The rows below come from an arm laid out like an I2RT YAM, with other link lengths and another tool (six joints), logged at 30 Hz.
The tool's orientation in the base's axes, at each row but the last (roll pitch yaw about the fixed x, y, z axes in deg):
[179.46 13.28 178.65]
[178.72 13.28 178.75]
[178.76 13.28 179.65]
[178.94 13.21 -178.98]
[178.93 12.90 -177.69]
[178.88 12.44 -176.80]
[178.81 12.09 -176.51]
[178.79 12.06 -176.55]
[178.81 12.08 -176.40]
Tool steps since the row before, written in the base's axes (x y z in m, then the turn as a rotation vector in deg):
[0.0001 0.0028 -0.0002 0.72 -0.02 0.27]
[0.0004 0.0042 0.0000 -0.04 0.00 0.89]
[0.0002 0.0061 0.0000 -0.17 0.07 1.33]
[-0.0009 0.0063 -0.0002 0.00 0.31 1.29]
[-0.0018 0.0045 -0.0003 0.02 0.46 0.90]
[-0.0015 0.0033 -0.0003 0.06 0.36 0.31]
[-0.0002 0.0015 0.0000 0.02 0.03 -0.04]
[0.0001 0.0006 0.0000 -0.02 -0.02 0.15]
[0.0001 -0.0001 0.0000 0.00 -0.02 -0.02]
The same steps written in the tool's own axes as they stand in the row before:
[0.0000 0.0028 0.0002 -0.76 0.00 -0.10]
[-0.0003 0.0042 0.0002 -0.17 0.02 -0.88]
[-0.0002 0.0061 0.0002 -0.14 0.10 -1.33]
[0.0008 0.0063 0.0001 -0.30 0.33 -1.25]
[0.0016 0.0046 0.0000 -0.24 0.47 -0.86]
[0.0013 0.0034 0.0001 -0.14 0.36 -0.28]
[0.0001 0.0015 0.0000 -0.01 0.03 0.04]
[-0.0001 0.0006 0.0000 -0.01 -0.02 -0.15]
[-0.0001 -0.0001 0.0000 0.01 -0.02 0.02]

